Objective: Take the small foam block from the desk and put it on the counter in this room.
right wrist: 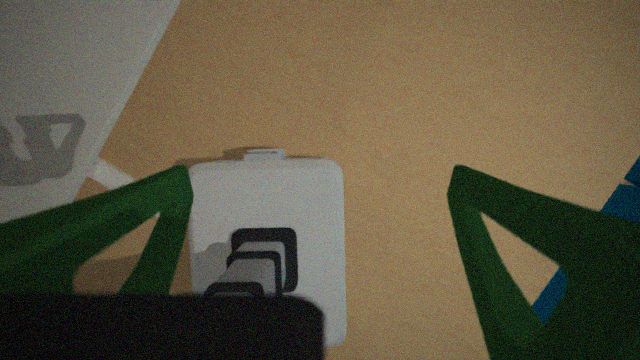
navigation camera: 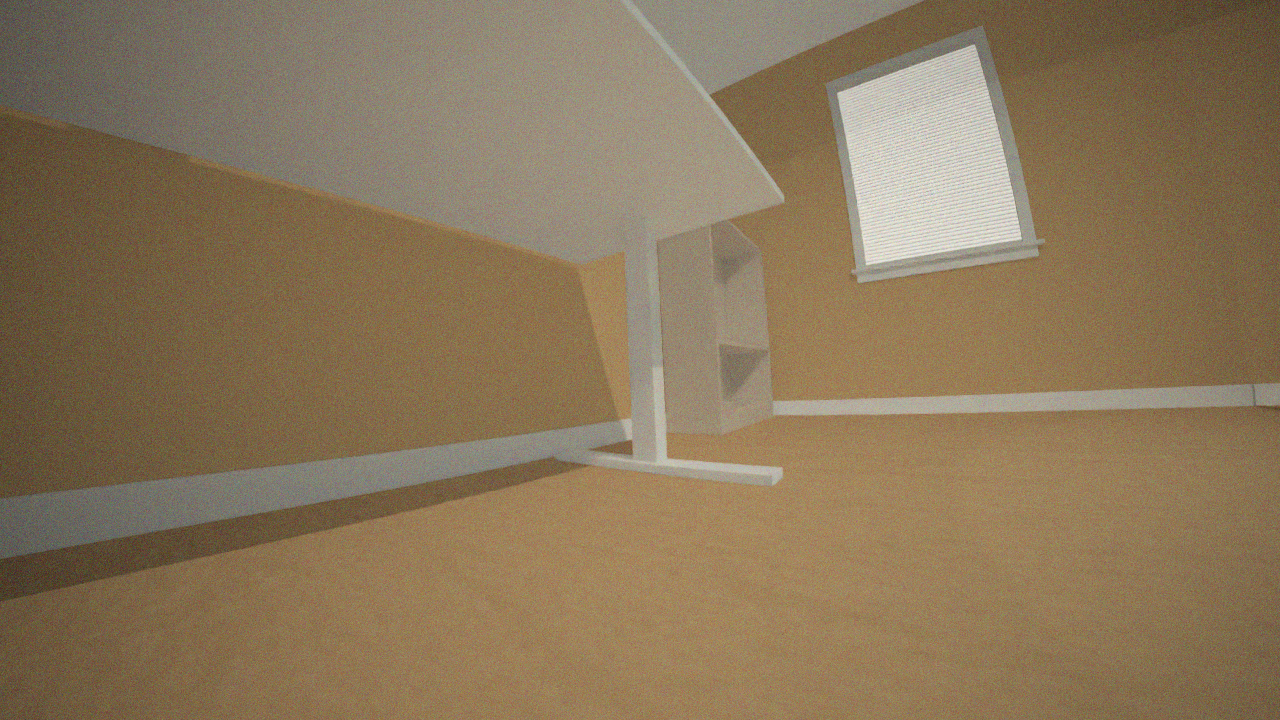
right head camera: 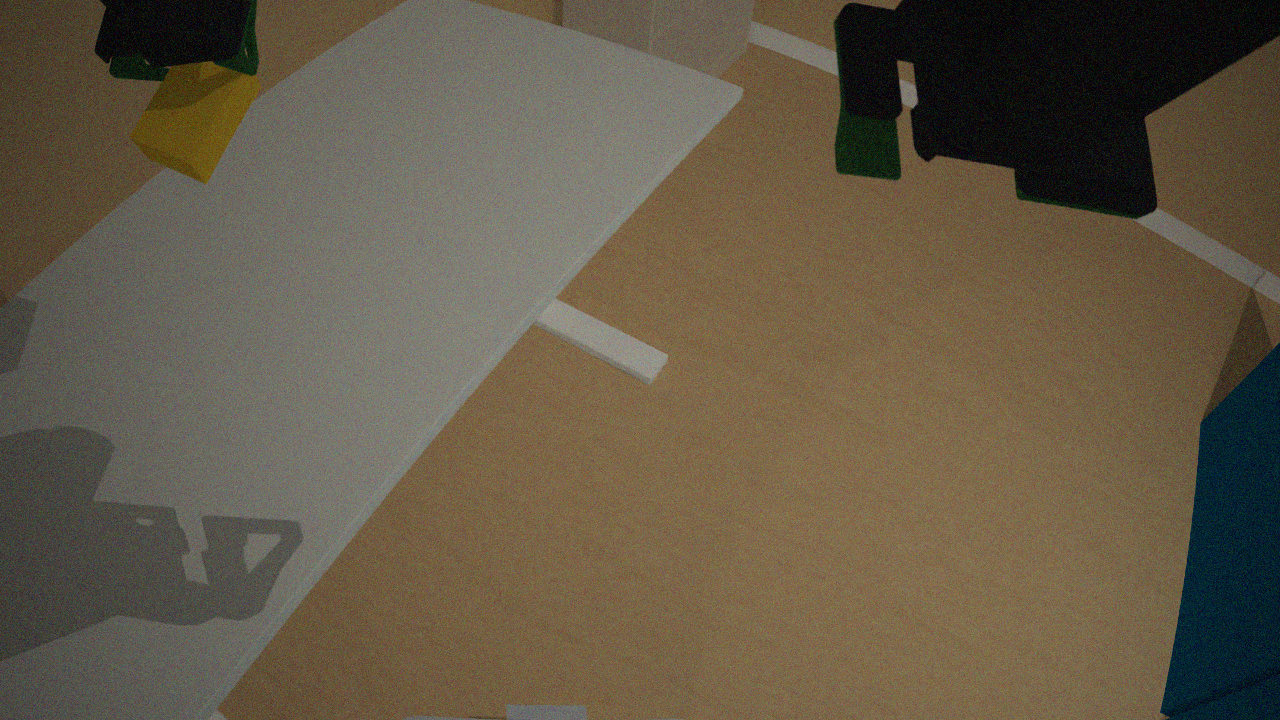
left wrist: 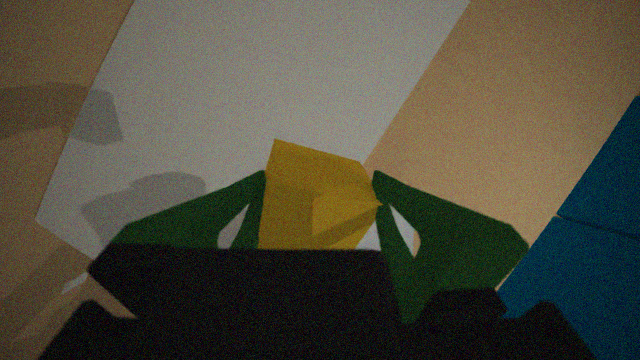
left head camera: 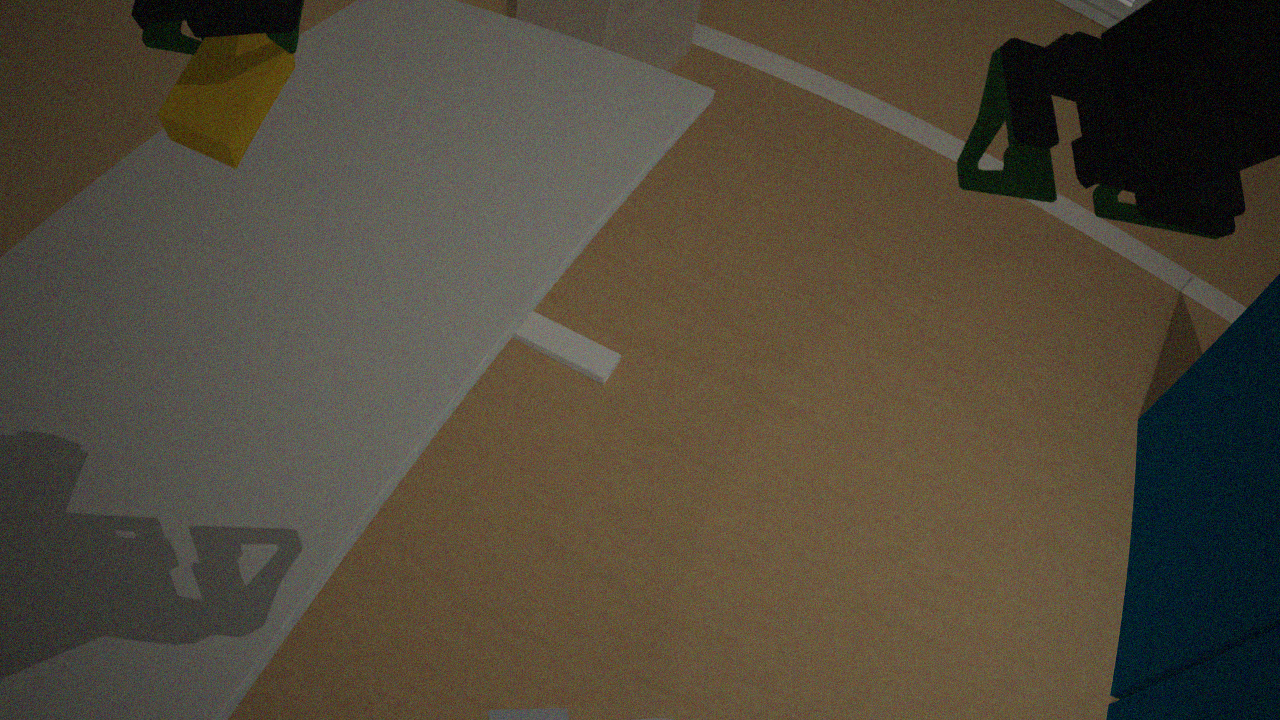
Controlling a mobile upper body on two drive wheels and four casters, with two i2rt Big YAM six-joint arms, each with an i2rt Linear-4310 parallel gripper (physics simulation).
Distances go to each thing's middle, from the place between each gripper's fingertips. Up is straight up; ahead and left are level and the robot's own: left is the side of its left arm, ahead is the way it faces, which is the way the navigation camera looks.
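My left hand is 10 mm above the yellow foam block (left head camera: 217, 105), 10 mm to the right of it and 30 mm past it.
I see my right gripper 100 mm above the yellow foam block, 200 mm short of it and 460 mm to the right of it.
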